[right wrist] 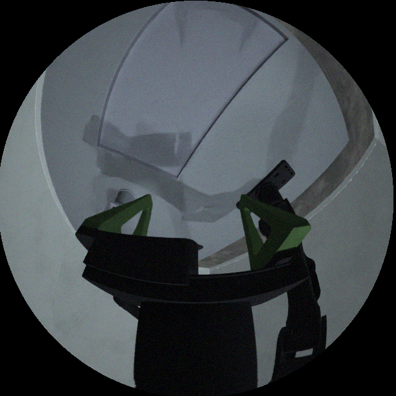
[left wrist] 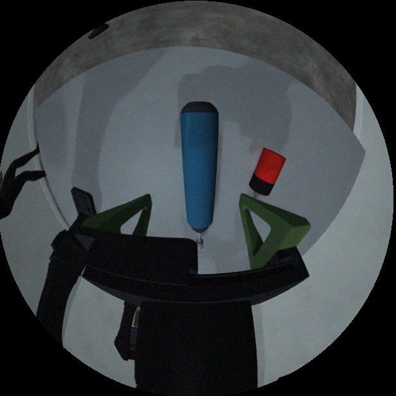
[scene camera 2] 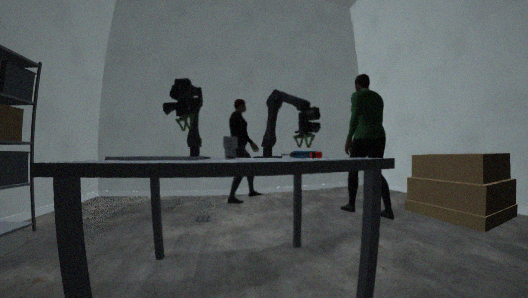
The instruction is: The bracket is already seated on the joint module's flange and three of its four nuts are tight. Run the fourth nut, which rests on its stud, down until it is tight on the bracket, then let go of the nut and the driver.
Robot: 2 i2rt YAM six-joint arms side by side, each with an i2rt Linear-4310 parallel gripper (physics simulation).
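Frame: origin at the left arm's base, x ahead, y left, z up, level; millimetres.
Where they show: left gripper, fingertip midpoint: (scene camera 2: 303, 147); right gripper, fingertip midpoint: (scene camera 2: 186, 130); left arm's base, link origin: (scene camera 2: 267, 157).
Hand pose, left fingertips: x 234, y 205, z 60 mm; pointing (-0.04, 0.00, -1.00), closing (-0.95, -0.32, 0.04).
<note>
Each offset is from my left fingertips to the top centre of the thing.
A grey joint module with its bracket (scene camera 2: 230, 146) stands on the table; in the right wrist view the module (right wrist: 124, 195) shows partly behind a finger. Its nuts and studs are too small or hidden to make out. A blue-handled driver {23 mm right, 12 mm ahead, 19 mm down} (scene camera 2: 301, 154) (left wrist: 200, 170) lies on the table, its thin metal tip towards the wrist in the left wrist view. A shorter red-and-black-handled driver {28 mm left, 88 mm ahead, 26 mm down} (scene camera 2: 317, 154) (left wrist: 270, 167) lies beside it. My left gripper (scene camera 2: 304, 145) (left wrist: 195, 198) is open and empty above the blue driver. My right gripper (scene camera 2: 185, 129) (right wrist: 195, 198) is open and empty, raised above the table.
A flat grey mat (scene camera 2: 150, 158) (right wrist: 200, 75) lies on the table (scene camera 2: 215, 169), at the left in the scene view. Behind the table are a person in black (scene camera 2: 240, 122) and one in green (scene camera 2: 370, 115). Cardboard boxes (scene camera 2: 445, 195) stand at the right, a shelf unit (scene camera 2: 35, 120) at the left.
</note>
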